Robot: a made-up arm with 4 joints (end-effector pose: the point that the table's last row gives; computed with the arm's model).
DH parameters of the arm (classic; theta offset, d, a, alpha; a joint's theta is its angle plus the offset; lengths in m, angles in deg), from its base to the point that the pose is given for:
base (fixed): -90 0.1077 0 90
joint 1: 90 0.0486 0.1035 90
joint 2: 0 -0.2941 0.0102 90
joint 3: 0 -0.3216 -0.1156 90
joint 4: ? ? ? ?
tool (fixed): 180 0.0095 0 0
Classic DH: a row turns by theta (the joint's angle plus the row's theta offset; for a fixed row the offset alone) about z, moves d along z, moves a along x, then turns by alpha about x.
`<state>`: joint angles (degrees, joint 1 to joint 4).
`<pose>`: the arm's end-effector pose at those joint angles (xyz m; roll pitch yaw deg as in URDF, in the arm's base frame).
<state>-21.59 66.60 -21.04 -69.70</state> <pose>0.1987 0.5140 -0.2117 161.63 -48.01 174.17</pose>
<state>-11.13 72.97 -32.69 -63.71</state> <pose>0.2456 0.3595 -0.3127 179.40 -46.54 149.35</pose>
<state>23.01 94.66 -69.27 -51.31</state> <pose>0.3277 -0.1220 -0.2740 -175.93 -15.51 109.78</pose>
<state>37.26 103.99 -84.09 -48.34</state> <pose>0.3312 -0.2446 -0.1617 172.58 -2.79 103.63</pose>
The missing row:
joint 4: -90 0.2311 0.3239 -90
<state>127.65 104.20 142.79 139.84</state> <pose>-0.1109 -0.0215 0.0510 132.32 -12.75 -108.56</pose>
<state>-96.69 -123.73 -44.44 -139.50</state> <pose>-0.3273 -0.4112 0.2868 133.36 -24.08 -27.77</pose>
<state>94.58 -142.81 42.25 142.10</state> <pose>0.1334 -0.0697 -0.3022 -127.66 28.60 66.24</pose>
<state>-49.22 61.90 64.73 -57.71</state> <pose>-0.3340 0.7213 0.4632 142.46 9.21 -93.88</pose>
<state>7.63 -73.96 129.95 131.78</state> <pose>0.0304 0.0839 0.3274 155.93 -43.62 67.58</pose>
